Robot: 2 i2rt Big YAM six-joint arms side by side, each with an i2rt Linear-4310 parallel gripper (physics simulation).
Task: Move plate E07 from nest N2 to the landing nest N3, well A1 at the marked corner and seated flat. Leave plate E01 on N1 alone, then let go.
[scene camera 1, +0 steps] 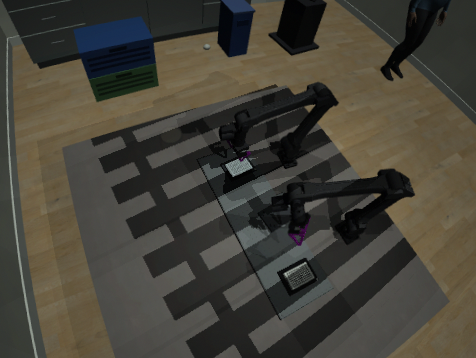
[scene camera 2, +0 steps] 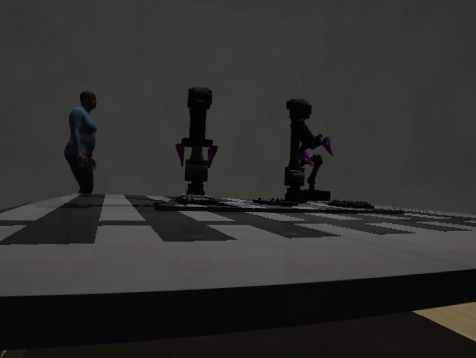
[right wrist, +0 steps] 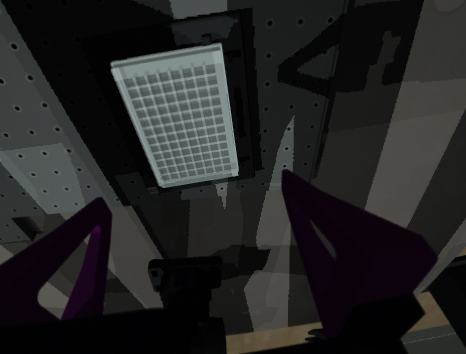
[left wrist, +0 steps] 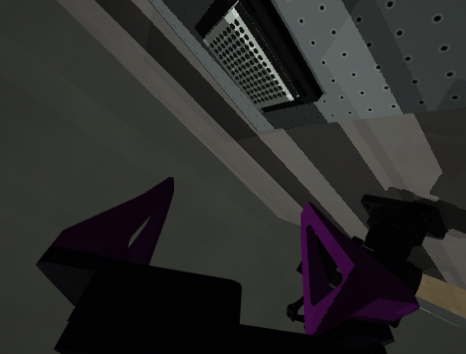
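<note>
A pale plate (scene camera 1: 239, 167) (scene camera 2: 196, 199) (right wrist: 180, 125) sits in a dark nest at the upper-left end of the pegboard. A second well plate (scene camera 1: 299, 276) (left wrist: 250, 62) sits in a dark nest at the lower end. The plate labels and marked corners are unreadable, so I cannot tell which is E07. A low dark nest (scene camera 2: 272, 201) lies between them, partly hidden in scene camera 1. My right gripper (scene camera 1: 239, 151) (scene camera 2: 196, 166) (right wrist: 194, 191) is open and empty above the pale plate. My left gripper (scene camera 1: 299, 235) (scene camera 2: 322, 160) (left wrist: 239, 196) is open and empty, raised between the middle nest and the second plate.
The perforated board (scene camera 1: 252, 192) (left wrist: 345, 75) (right wrist: 37, 162) carries the nests and lies on a striped table top (scene camera 1: 100, 250) (scene camera 2: 225, 265). Both arm bases stand behind it. Blue and green cabinets (scene camera 1: 120, 55), a blue bin (scene camera 1: 235, 30) and a person (scene camera 1: 415, 35) (scene camera 2: 82, 135) are beyond the table.
</note>
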